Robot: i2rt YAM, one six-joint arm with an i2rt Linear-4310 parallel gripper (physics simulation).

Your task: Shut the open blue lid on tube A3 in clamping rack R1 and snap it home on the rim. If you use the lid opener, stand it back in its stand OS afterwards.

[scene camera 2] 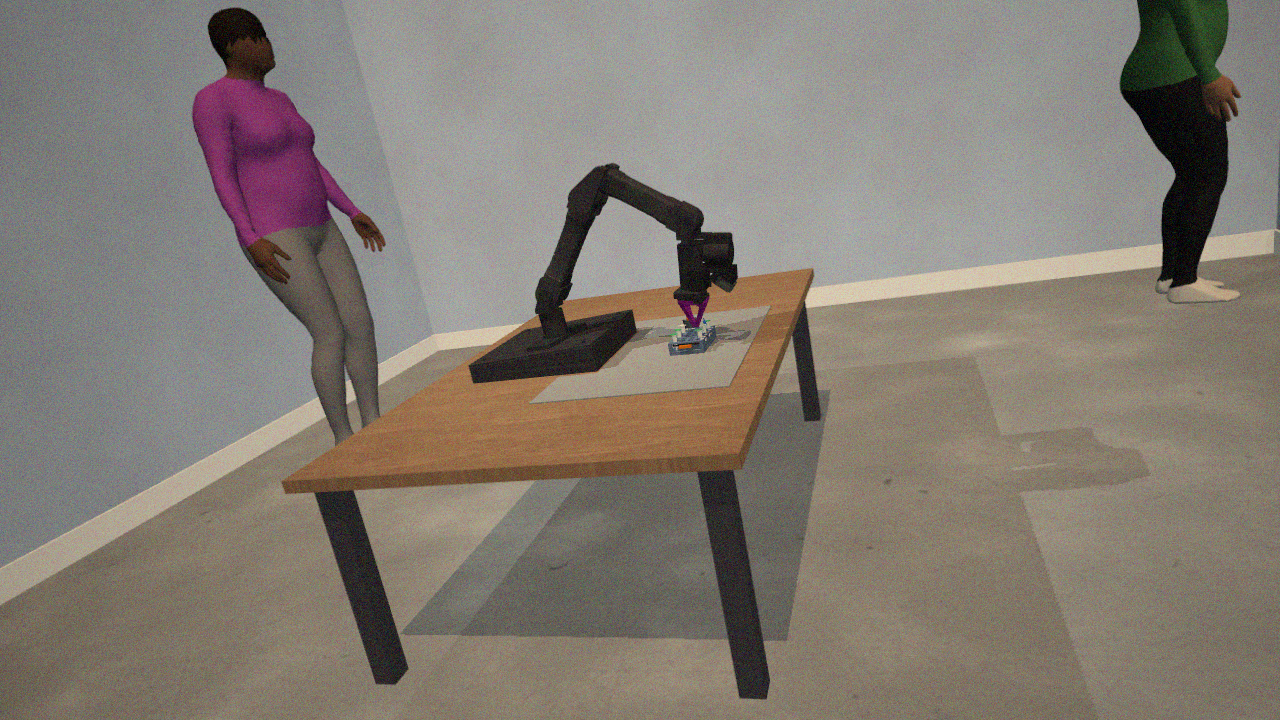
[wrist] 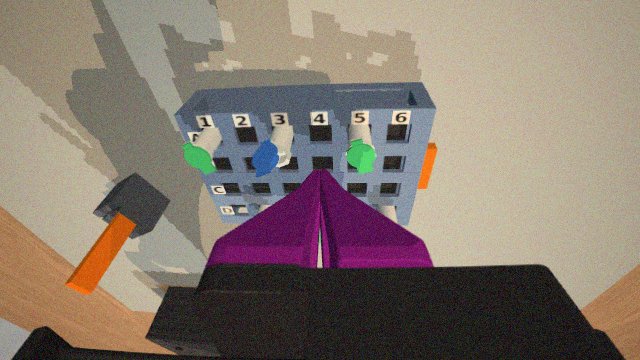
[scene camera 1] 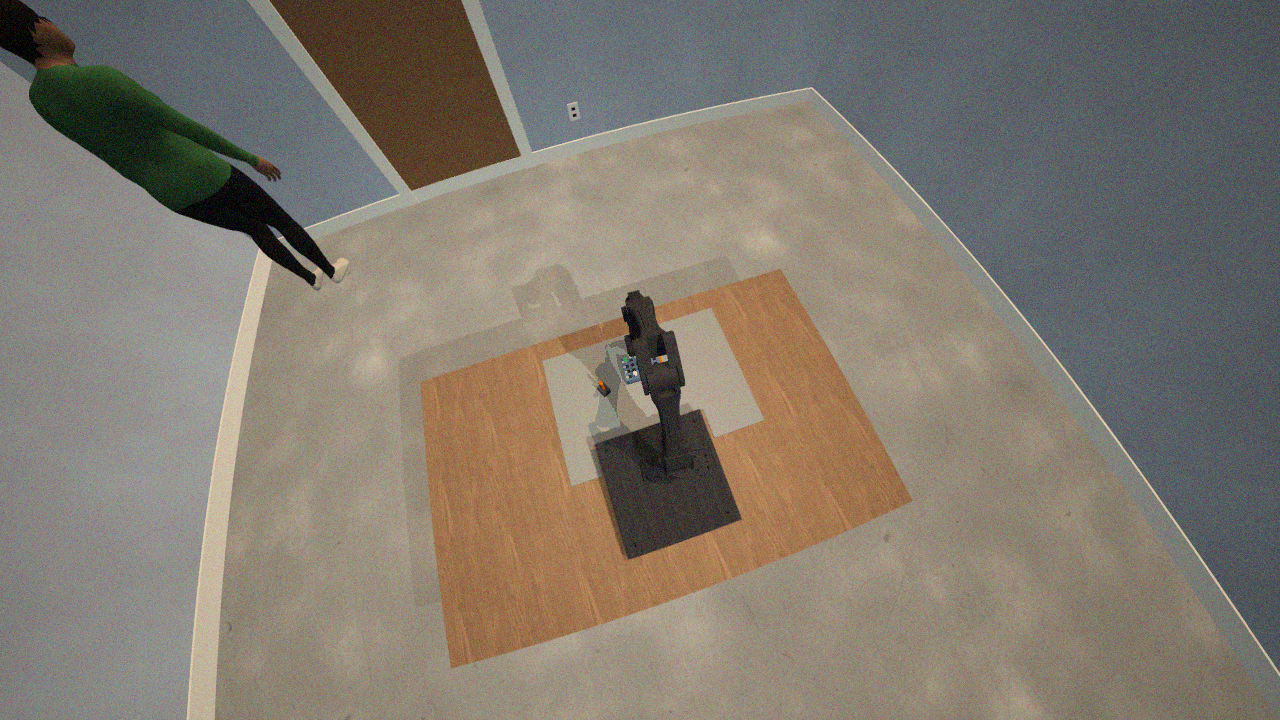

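Pixels of known places: gripper, between the fingertips: (scene camera 2: 695,326) (wrist: 320,180); arm's base, origin of its link: (scene camera 2: 557,338) (scene camera 1: 676,466).
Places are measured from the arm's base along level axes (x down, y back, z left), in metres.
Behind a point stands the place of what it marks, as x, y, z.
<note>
The blue clamping rack (wrist: 367,172) {0.008, -0.375, 0.020} (scene camera 2: 686,347) {0.037, -0.364, -0.022} (scene camera 1: 631,377) {0.035, -0.315, 0.090} stands on the grey mat. In the wrist view tube A3 (wrist: 282,137) {0.017, -0.384, 0.061} stands in the top row under the label 3. Its blue lid (wrist: 266,157) {0.000, -0.385, 0.065} is open and hangs to the left of the tube's mouth. My gripper (wrist: 320,180) {0.006, -0.368, 0.042} (scene camera 2: 696,324) {0.006, -0.368, 0.042} has purple fingers. It is shut with nothing between the fingertips, above the rack and to the right of the blue lid in the wrist view. The lid opener has an orange handle (wrist: 102,254) {-0.005, -0.293, 0.184} and stands in a dark block, its stand (wrist: 135,205) {0.034, -0.301, 0.178}, left of the rack.
Tubes with green lids stand at A1 (wrist: 199,157) {0.008, -0.374, 0.100} and A5 (wrist: 361,156) {0.008, -0.383, 0.024}. More tubes stand in row D, partly hidden by the fingers. An orange piece (wrist: 427,166) {0.033, -0.362, -0.018} sticks out at the rack's right side. Two people stand away from the wooden table (scene camera 2: 537,438).
</note>
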